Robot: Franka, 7 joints.
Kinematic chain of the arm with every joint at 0, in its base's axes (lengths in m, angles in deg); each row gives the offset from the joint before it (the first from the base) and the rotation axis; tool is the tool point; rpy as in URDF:
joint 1: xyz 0 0 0.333 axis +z
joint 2: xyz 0 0 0 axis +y
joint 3: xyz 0 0 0.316 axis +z
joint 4: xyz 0.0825 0 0 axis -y
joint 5: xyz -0.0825 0 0.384 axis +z
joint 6: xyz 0 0 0 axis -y
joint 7: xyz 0.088 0 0 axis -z
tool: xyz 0 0 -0.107 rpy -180 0 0
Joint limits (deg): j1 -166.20..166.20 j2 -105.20..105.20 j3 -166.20..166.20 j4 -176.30..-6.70 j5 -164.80..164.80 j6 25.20..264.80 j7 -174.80..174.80
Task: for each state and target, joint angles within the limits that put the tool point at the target. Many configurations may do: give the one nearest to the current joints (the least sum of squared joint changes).
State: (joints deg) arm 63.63 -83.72 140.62 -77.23 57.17 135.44 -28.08
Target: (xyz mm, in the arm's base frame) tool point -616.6 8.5 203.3
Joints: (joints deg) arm 63.03 -67.91 110.33 -110.15 55.19 132.33 -28.08
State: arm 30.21 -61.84 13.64 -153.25 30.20 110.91 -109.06
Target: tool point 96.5 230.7 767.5
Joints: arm 30.80 -63.17 14.15 -129.91 31.76 118.62 -109.06
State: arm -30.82 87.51 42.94 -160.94 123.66 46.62 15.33
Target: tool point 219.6 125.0 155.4
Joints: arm -49.22 75.63 31.97 -170.60 121.31 32.98 15.33
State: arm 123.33 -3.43 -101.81 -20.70 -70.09 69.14 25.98
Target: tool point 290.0 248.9 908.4
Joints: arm 132.36 9.31 -88.23 -50.88 -57.02 51.98 25.98
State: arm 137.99 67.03 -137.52 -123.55 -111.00 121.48 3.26
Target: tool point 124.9 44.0 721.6
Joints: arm 142.37 93.24 -154.56 -153.88 -104.83 111.74 3.26
